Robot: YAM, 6 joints.
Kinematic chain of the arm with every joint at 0, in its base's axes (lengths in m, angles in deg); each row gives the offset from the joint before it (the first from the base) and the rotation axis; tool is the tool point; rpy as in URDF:
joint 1: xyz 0 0 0.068 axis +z
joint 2: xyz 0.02 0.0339 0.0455 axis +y
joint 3: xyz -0.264 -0.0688 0 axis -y
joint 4: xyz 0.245 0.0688 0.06 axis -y
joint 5: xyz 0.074 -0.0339 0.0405 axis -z
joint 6: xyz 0.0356 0 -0.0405 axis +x
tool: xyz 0 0 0 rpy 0 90 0
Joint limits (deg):
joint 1: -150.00..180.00
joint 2: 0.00..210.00
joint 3: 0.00..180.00
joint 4: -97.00..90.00
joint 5: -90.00..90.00
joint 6: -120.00..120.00
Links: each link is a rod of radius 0.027 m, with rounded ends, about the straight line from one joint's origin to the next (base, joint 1, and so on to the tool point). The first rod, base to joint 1, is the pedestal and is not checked.
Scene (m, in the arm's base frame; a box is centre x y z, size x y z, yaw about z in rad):
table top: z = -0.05
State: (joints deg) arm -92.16 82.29 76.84 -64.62 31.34 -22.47
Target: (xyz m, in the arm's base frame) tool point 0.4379 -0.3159 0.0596
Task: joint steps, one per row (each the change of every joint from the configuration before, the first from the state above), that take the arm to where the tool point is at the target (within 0.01 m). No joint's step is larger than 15 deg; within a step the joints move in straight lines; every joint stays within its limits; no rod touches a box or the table.
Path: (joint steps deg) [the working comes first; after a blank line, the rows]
Joints at the target: -34.36 151.09 116.81 -26.34 22.58 -22.47
Straight joint move there: clear.

1: 11.56 13.76 7.99 7.66 -1.75 0.00
2: 11.56 13.76 8.00 7.65 -1.76 0.00
3: 11.56 13.76 7.99 7.66 -1.75 0.00
4: 11.56 13.76 8.00 7.66 -1.75 0.00
5: 11.56 13.76 7.99 7.65 -1.75 0.00

